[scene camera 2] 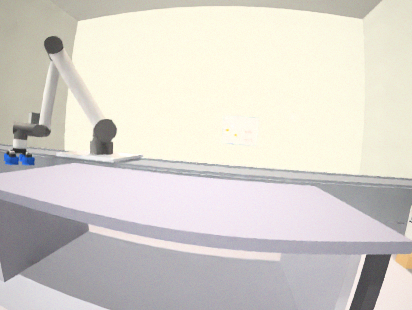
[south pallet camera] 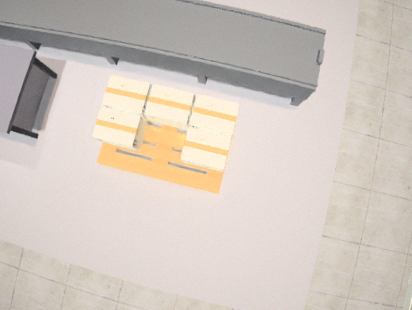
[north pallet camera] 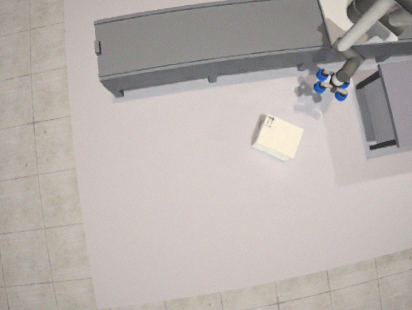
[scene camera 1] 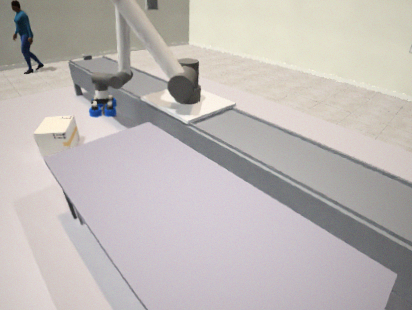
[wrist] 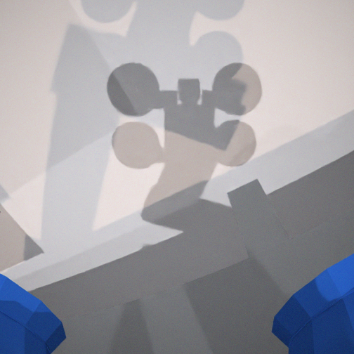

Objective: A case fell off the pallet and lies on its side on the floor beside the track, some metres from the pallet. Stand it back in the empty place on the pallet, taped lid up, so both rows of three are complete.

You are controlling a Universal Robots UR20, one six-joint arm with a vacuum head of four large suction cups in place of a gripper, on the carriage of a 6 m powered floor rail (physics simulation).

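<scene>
The fallen case is a cream carton lying on its side on the floor, an arrow mark on its upper face and orange tape on a side face. My vacuum head has four blue cups facing down and carries nothing. In the north pallet camera it hangs above the floor by the track, apart from the case, up and to the right of it. The orange pallet bears a full row of three taped cases nearer the track. The other row has a left case and a right case, with an empty middle place.
The grey track carries the arm's white carriage plate. A lilac-topped table stands beside the track. A person walks at the far left. Head and arm shadows fall on floor and track in the wrist view.
</scene>
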